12 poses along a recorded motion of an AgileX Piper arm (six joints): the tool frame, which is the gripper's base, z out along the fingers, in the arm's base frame.
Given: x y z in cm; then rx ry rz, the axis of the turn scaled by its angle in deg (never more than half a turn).
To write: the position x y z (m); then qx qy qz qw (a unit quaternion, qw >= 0). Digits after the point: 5 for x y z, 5 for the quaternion.
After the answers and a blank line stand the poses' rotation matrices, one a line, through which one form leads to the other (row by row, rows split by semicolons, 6 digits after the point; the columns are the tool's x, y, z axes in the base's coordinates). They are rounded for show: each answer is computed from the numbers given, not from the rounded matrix.
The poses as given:
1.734 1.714 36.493 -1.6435 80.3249 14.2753
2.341 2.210 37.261 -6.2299 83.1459 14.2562
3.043 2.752 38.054 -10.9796 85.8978 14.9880
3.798 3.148 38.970 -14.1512 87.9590 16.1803
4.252 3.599 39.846 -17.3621 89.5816 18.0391
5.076 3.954 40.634 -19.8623 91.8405 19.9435
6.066 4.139 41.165 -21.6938 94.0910 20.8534
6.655 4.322 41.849 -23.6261 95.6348 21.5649
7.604 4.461 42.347 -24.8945 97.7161 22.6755
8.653 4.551 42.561 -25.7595 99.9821 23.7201
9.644 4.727 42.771 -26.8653 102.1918 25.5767
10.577 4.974 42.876 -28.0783 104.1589 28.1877
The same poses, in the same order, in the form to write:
0.01734 0.01714 0.36493 -0.01316 0.64321 0.11431 0.75699
0.02341 0.02210 0.37261 -0.04956 0.66146 0.11341 0.73970
0.03043 0.02752 0.38054 -0.08669 0.67825 0.11834 0.72004
0.03798 0.03148 0.38970 -0.11104 0.69017 0.12696 0.70372
0.04252 0.03599 0.39846 -0.13541 0.69869 0.14069 0.68826
0.05076 0.03954 0.40634 -0.15373 0.71084 0.15436 0.66876
0.06066 0.04139 0.41165 -0.16672 0.72311 0.16026 0.65087
0.06655 0.04322 0.41849 -0.18058 0.73095 0.16482 0.63714
0.07604 0.04461 0.42347 -0.18897 0.74173 0.17212 0.62008
0.08653 0.04551 0.42561 -0.19411 0.75343 0.17875 0.60226
0.09644 0.04727 0.42771 -0.20082 0.76391 0.19119 0.58272
0.10577 0.04974 0.42876 -0.20816 0.77217 0.20897 0.56281

0.146428 -0.189995 0.970804; 0.156136 0.973520 0.166977; -0.976822 0.127127 0.172215
0.099213 -0.233350 0.967318; 0.102218 0.969362 0.223359; -0.989802 0.076717 0.120026
0.051952 -0.288027 0.956212; 0.052826 0.956957 0.285381; -0.997251 0.035686 0.064931
0.015103 -0.331954 0.943175; 0.025418 0.943105 0.331522; -0.999563 0.018967 0.022682
-0.015916 -0.382895 0.923655; 0.004445 0.923736 0.383005; -0.999863 0.010202 -0.013000
-0.058248 -0.425023 0.903306; -0.012098 0.905077 0.425076; -0.998229 0.013832 -0.057861
-0.097146 -0.449737 0.887862; -0.032496 0.893039 0.448804; -0.994740 0.014748 -0.101370
-0.122898 -0.474013 0.871899; -0.053954 0.880451 0.471057; -0.990952 0.010849 -0.133781
-0.159576 -0.493782 0.854818; -0.066862 0.869332 0.489685; -0.984919 0.020987 -0.171740
-0.199217 -0.507806 0.838120; -0.077202 0.860738 0.503159; -0.976910 0.035533 -0.210677
-0.240210 -0.529643 0.813497; -0.083998 0.846232 0.526153; -0.967080 0.058055 -0.247762
-0.279827 -0.556680 0.782179; -0.086245 0.826009 0.557020; -0.956169 0.088410 -0.279150

